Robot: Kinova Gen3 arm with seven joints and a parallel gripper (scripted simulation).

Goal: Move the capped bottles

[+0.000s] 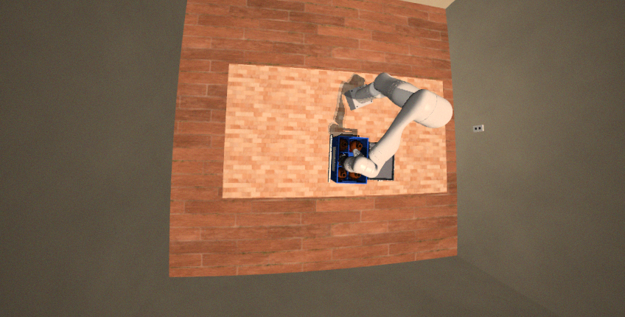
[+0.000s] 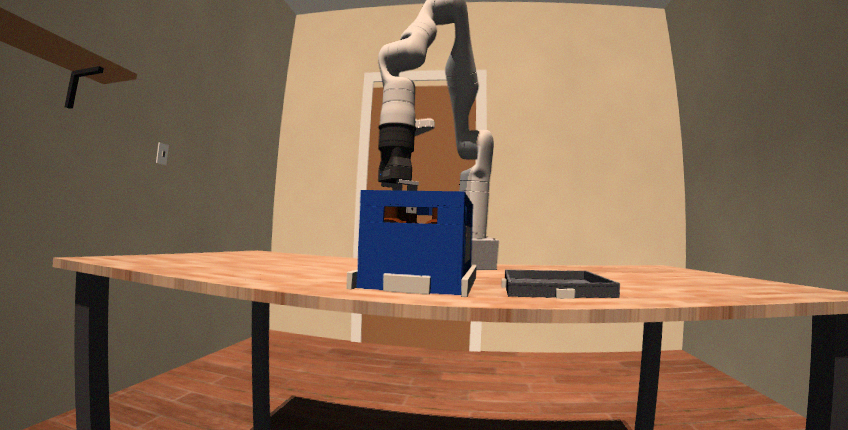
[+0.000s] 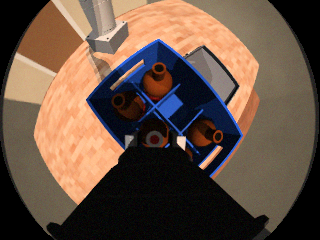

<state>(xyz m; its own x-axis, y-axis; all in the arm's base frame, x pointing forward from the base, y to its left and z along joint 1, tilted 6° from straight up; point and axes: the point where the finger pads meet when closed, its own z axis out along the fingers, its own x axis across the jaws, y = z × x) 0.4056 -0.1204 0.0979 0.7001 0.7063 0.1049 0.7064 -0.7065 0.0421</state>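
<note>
Right now the glass bottle is 7 cm below my hand. From my hand the other things lie so: blue crate 8 cm below, 4 cm to the left; then grey tray 31 cm to the left, 15 cm below, 1 cm ahead.
</note>
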